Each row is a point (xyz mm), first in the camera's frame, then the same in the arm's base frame.
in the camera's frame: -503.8 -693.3 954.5
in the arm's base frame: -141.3 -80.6 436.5
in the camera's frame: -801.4 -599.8 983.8
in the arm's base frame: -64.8 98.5 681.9
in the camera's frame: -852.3 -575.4 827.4
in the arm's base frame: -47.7 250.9 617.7
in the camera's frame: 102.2 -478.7 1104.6
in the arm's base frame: 112.7 -578.8 85.6
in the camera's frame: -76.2 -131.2 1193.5
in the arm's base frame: 451.4 -507.6 287.4
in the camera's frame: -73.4 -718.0 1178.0
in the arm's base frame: -134.4 -532.9 259.7
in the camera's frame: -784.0 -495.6 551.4
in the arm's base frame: 28.3 418.2 386.5
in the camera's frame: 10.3 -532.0 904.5
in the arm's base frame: 48.6 -371.2 21.4
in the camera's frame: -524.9 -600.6 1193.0
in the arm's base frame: -43.5 -240.5 612.0
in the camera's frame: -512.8 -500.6 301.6
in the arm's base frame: 32.4 427.4 17.9
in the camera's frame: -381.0 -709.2 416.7
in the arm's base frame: -164.8 241.9 -10.7
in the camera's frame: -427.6 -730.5 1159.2
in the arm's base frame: -168.3 -286.7 513.2
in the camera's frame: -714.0 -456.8 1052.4
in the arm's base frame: 85.0 -2.0 665.2
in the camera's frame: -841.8 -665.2 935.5
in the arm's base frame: -133.7 157.4 678.7
